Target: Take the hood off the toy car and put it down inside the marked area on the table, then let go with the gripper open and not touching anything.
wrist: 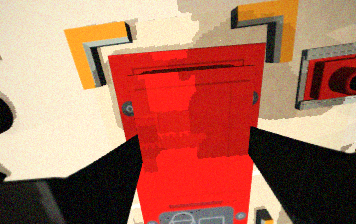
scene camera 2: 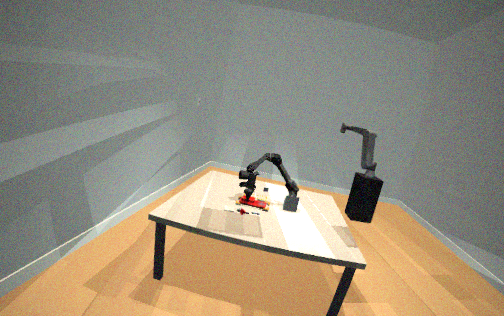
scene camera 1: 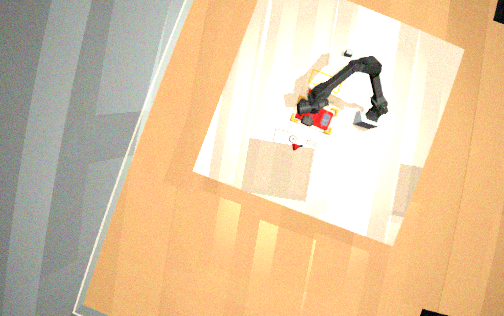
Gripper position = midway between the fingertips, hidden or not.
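The gripper [wrist: 192, 135] is visible in the wrist view, and so is a red hood [wrist: 193, 123].
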